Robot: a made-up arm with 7 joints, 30 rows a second.
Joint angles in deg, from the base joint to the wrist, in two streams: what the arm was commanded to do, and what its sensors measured. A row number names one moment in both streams.
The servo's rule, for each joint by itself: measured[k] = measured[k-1] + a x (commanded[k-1-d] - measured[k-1]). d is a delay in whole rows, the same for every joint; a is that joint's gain. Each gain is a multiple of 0.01, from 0.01 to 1. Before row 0 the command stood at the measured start. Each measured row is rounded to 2 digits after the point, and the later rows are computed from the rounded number. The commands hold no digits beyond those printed.
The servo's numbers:
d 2
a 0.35 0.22 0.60 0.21 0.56 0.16 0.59
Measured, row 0:
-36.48, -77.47, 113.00, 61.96, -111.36, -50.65, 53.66
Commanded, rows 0 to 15:
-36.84, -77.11, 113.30, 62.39, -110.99, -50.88, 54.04
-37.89, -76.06, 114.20, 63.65, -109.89, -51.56, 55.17
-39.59, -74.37, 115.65, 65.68, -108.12, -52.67, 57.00
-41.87, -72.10, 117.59, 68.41, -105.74, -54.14, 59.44
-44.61, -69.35, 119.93, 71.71, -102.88, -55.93, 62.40
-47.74, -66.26, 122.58, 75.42, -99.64, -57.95, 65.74
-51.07, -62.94, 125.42, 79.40, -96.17, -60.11, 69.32
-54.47, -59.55, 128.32, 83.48, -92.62, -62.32, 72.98
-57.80, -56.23, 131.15, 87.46, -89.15, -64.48, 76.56
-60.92, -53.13, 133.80, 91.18, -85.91, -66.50, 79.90
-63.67, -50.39, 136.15, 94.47, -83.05, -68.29, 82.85
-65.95, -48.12, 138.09, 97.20, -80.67, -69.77, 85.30
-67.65, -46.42, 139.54, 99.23, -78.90, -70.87, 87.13
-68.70, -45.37, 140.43, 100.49, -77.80, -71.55, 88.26
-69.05, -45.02, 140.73, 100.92, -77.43, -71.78, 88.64
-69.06, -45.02, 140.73, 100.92, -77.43, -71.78, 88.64
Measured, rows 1 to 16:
-36.48, -77.47, 113.00, 61.96, -111.36, -50.65, 53.66
-36.48, -77.47, 113.00, 61.96, -111.36, -50.65, 53.66
-36.61, -77.39, 113.18, 62.05, -111.15, -50.69, 53.88
-37.06, -77.10, 113.79, 62.39, -110.44, -50.83, 54.64
-37.95, -76.50, 114.91, 63.08, -109.14, -51.12, 56.03
-39.32, -75.53, 116.52, 64.20, -107.24, -51.60, 58.04
-41.17, -74.17, 118.57, 65.78, -104.80, -52.29, 60.61
-43.47, -72.43, 120.98, 67.80, -101.91, -53.20, 63.64
-46.13, -70.34, 123.64, 70.24, -98.70, -54.31, 66.99
-49.05, -67.97, 126.45, 73.02, -95.30, -55.59, 70.52
-52.11, -65.39, 129.27, 76.05, -91.86, -57.01, 74.08
-55.19, -62.69, 131.99, 79.23, -88.53, -58.53, 77.51
-58.16, -59.98, 134.49, 82.43, -85.46, -60.09, 80.66
-60.89, -57.37, 136.65, 85.53, -82.78, -61.64, 83.40
-63.26, -54.96, 138.38, 88.41, -80.61, -63.12, 85.60
-65.16, -52.85, 139.61, 90.95, -79.04, -64.47, 87.17

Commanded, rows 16 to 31:
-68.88, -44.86, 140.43, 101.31, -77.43, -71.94, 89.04
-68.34, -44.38, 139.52, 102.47, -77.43, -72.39, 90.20
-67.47, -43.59, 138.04, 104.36, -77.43, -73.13, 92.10
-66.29, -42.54, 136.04, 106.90, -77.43, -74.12, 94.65
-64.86, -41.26, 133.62, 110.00, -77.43, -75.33, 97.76
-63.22, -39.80, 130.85, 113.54, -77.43, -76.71, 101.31
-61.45, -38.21, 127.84, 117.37, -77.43, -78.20, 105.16
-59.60, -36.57, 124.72, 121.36, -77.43, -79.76, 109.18
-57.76, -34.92, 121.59, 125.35, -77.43, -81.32, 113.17
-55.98, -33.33, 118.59, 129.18, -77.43, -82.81, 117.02
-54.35, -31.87, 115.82, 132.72, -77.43, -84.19, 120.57
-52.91, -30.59, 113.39, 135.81, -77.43, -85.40, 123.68
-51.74, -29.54, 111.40, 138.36, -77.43, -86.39, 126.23
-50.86, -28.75, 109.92, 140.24, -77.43, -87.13, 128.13
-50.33, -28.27, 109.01, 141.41, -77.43, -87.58, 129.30
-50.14, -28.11, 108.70, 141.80, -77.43, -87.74, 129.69
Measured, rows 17 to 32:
-66.52, -51.13, 140.28, 93.04, -78.14, -65.64, 88.04
-67.41, -49.79, 140.55, 94.69, -77.74, -66.62, 88.39
-67.92, -48.71, 140.48, 96.08, -77.57, -67.47, 88.77
-68.07, -47.76, 139.90, 97.42, -77.49, -68.26, 89.61
-67.86, -46.84, 138.78, 98.88, -77.46, -69.04, 91.08
-67.31, -45.89, 137.14, 100.56, -77.44, -69.85, 93.19
-66.45, -44.87, 135.03, 102.54, -77.43, -70.73, 95.89
-65.32, -43.75, 132.52, 104.85, -77.43, -71.69, 99.09
-63.97, -42.53, 129.71, 107.48, -77.43, -72.73, 102.67
-62.44, -41.22, 126.72, 110.39, -77.43, -73.85, 106.51
-60.80, -39.83, 123.64, 113.53, -77.43, -75.05, 110.44
-59.11, -38.40, 120.61, 116.82, -77.43, -76.29, 114.32
-57.44, -36.96, 117.74, 120.16, -77.43, -77.55, 118.01
-55.85, -35.56, 115.13, 123.45, -77.43, -78.81, 121.36
-54.41, -34.24, 112.89, 126.58, -77.43, -80.02, 124.23
-53.17, -33.03, 111.11, 129.45, -77.43, -81.16, 126.53

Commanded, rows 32 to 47:
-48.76, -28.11, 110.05, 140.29, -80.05, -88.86, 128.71
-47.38, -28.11, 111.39, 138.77, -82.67, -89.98, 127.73
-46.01, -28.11, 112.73, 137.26, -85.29, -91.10, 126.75
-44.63, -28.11, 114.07, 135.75, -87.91, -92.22, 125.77
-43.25, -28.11, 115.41, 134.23, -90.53, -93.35, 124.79
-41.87, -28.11, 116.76, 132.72, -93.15, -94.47, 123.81
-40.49, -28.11, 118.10, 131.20, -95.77, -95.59, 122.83
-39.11, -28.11, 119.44, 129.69, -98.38, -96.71, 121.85
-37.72, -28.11, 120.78, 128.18, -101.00, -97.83, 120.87
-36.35, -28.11, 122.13, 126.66, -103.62, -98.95, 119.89
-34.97, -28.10, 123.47, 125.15, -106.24, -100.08, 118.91
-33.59, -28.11, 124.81, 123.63, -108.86, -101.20, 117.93
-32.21, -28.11, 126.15, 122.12, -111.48, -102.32, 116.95
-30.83, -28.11, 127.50, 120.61, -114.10, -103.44, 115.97
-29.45, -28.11, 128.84, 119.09, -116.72, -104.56, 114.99
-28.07, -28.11, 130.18, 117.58, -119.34, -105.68, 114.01
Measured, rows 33 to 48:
-52.18, -31.98, 109.85, 131.96, -77.43, -82.19, 128.16
-51.47, -31.13, 109.16, 134.03, -77.43, -83.08, 129.06
-50.52, -30.47, 109.69, 135.34, -78.90, -84.00, 128.85
-49.42, -29.95, 110.71, 136.06, -81.01, -84.96, 128.19
-48.23, -29.55, 111.92, 136.31, -83.41, -85.94, 127.34
-46.97, -29.23, 113.21, 136.19, -85.93, -86.94, 126.41
-45.67, -28.98, 114.53, 135.78, -88.51, -87.97, 125.45
-44.34, -28.79, 115.87, 135.14, -91.11, -89.01, 124.48
-42.99, -28.64, 117.21, 134.31, -93.72, -90.06, 123.51
-41.63, -28.52, 118.55, 133.34, -96.33, -91.12, 122.53
-40.26, -28.43, 119.89, 132.26, -98.95, -92.19, 121.55
-38.89, -28.36, 121.23, 131.08, -101.57, -93.27, 120.57
-37.52, -28.30, 122.57, 129.83, -104.19, -94.36, 119.59
-36.14, -28.26, 123.91, 128.53, -106.81, -95.45, 118.61
-34.76, -28.23, 125.25, 127.18, -109.43, -96.55, 117.63
-33.38, -28.20, 126.60, 125.80, -112.05, -97.65, 116.65

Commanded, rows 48 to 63:
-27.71, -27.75, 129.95, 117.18, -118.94, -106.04, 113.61
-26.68, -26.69, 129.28, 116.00, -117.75, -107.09, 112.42
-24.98, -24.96, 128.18, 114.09, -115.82, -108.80, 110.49
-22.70, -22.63, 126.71, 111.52, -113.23, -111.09, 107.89
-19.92, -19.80, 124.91, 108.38, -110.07, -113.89, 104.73
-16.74, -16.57, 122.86, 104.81, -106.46, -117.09, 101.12
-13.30, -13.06, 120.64, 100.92, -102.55, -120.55, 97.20
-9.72, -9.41, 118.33, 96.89, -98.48, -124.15, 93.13
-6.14, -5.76, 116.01, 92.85, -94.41, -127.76, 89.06
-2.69, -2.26, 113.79, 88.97, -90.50, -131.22, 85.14
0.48, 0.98, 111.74, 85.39, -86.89, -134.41, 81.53
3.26, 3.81, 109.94, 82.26, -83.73, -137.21, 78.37
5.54, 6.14, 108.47, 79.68, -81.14, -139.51, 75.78
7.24, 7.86, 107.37, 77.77, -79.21, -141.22, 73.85
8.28, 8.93, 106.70, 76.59, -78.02, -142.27, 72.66
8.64, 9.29, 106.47, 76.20, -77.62, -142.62, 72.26
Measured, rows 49 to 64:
-32.00, -28.18, 127.94, 124.39, -114.67, -98.76, 115.67
-30.62, -28.16, 129.28, 122.96, -117.29, -99.87, 114.69
-29.60, -28.07, 129.68, 121.75, -118.21, -100.86, 114.05
-28.58, -27.77, 129.44, 120.54, -117.95, -101.86, 113.09
-27.32, -27.15, 128.68, 119.19, -116.76, -102.97, 111.56
-25.70, -26.16, 127.50, 117.58, -114.78, -104.27, 109.39
-23.68, -24.76, 125.95, 115.65, -112.14, -105.81, 106.64
-21.25, -22.96, 124.10, 113.37, -108.96, -107.61, 103.38
-18.47, -20.78, 122.02, 110.76, -105.37, -109.68, 99.73
-15.41, -18.28, 119.81, 107.85, -101.51, -112.00, 95.84
-12.17, -15.53, 117.53, 104.70, -97.53, -114.52, 91.84
-8.85, -12.61, 115.29, 101.40, -93.59, -117.19, 87.89
-5.58, -9.62, 113.16, 98.04, -89.84, -119.95, 84.14
-2.49, -6.67, 111.23, 94.73, -86.42, -122.71, 80.74
0.32, -3.85, 109.57, 91.57, -83.46, -125.40, 77.81
2.74, -1.27, 108.25, 88.67, -81.08, -127.93, 75.47

